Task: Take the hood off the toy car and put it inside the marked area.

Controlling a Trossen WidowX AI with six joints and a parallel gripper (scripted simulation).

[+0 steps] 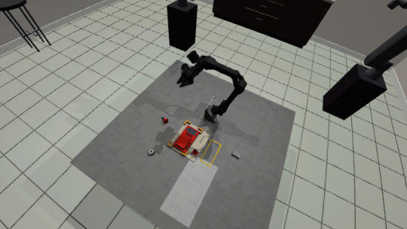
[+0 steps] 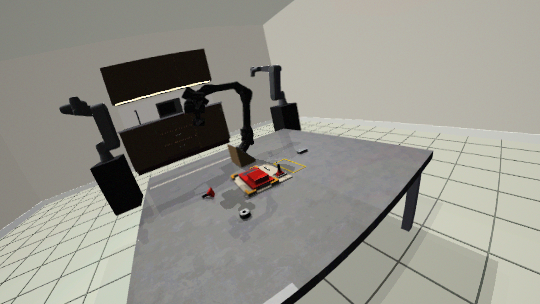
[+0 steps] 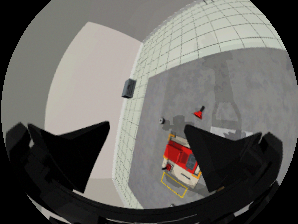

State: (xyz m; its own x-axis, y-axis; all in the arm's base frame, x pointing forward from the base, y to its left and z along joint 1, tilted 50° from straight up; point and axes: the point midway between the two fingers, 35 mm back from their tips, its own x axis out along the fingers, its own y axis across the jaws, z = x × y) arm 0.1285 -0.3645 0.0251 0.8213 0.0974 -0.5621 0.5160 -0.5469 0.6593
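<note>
My gripper tip is 320 mm above the red hood, 190 mm short of it and 150 mm to the right of it. Also, from my gripper tip: black peg (320 mm below, 260 mm to the left, 210 mm ahead); then dark wheel (360 mm ahead, 350 mm below, 10 mm to the right).
</note>
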